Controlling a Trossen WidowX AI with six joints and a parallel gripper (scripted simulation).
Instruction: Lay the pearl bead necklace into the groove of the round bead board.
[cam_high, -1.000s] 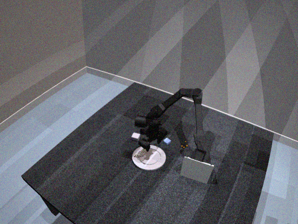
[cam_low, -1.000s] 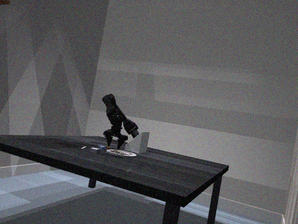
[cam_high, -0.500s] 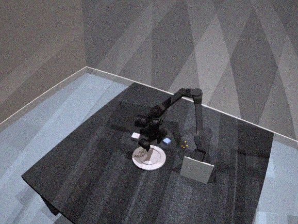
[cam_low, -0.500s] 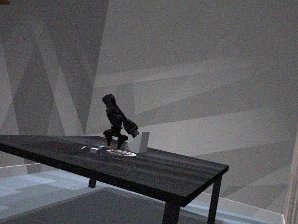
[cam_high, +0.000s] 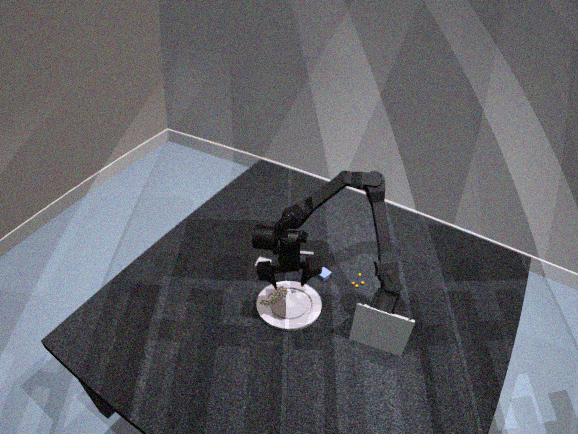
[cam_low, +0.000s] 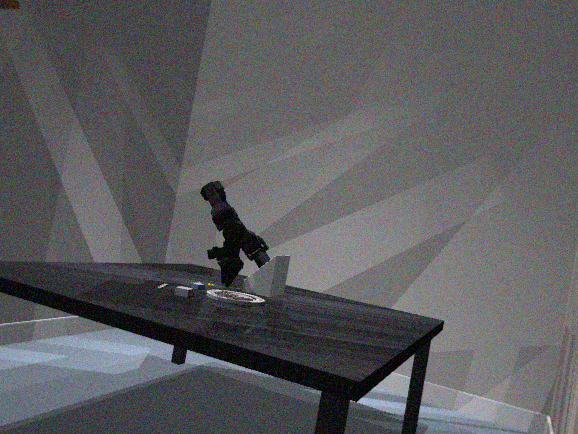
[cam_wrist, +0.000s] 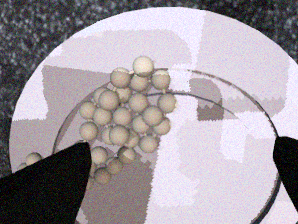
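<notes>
Right now the round white bead board is 20 mm behind my gripper tip, 40 mm to the left of it and 30 mm below it. Also, from my gripper tip: small white block (140 mm ahead, 60 mm to the right, 30 mm below); then small blue cube (50 mm behind, 140 mm to the right, 30 mm below); then thin white stick (90 mm ahead, 190 mm to the right, 40 mm below).
</notes>
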